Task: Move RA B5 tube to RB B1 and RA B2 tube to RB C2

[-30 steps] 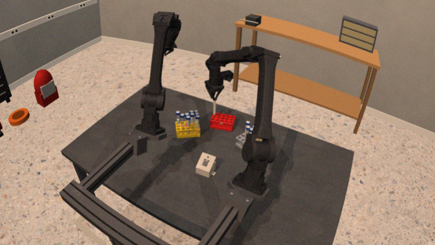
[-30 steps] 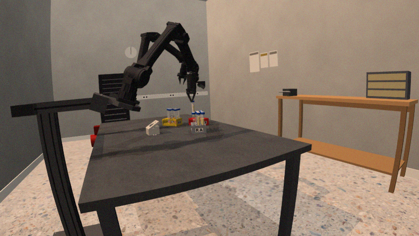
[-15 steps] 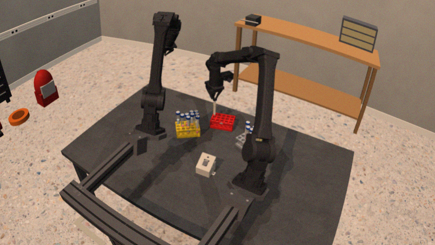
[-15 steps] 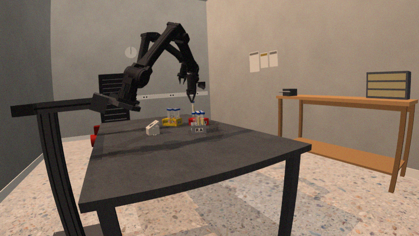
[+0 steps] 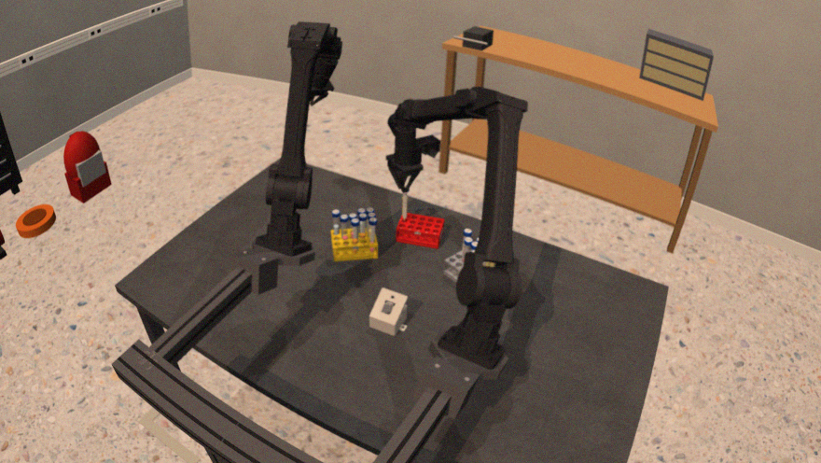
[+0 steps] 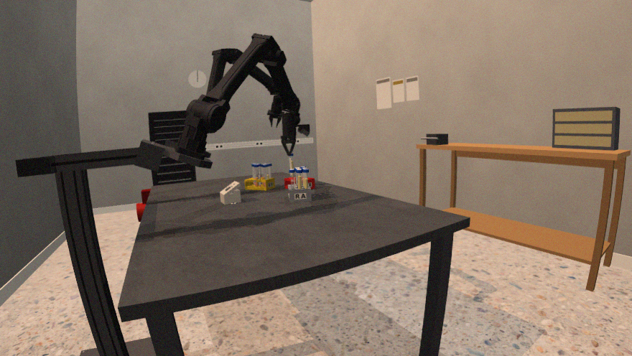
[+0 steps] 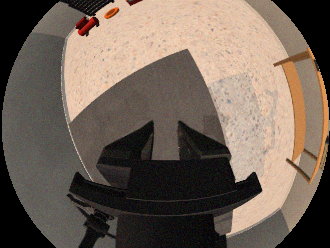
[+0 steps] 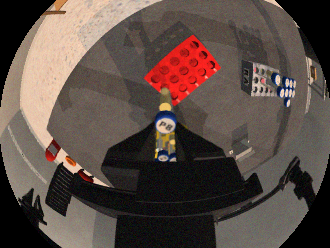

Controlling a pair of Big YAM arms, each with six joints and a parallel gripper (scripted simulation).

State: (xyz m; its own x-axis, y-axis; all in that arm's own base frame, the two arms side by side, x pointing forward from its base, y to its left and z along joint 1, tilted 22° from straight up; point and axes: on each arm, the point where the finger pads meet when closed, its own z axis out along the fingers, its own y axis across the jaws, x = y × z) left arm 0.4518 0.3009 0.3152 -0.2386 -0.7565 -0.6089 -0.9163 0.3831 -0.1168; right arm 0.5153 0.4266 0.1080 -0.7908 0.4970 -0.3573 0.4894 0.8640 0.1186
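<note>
The red rack lies 3 cm ahead of my right hand, 5 cm to the right of it and 14 cm below it.
</note>
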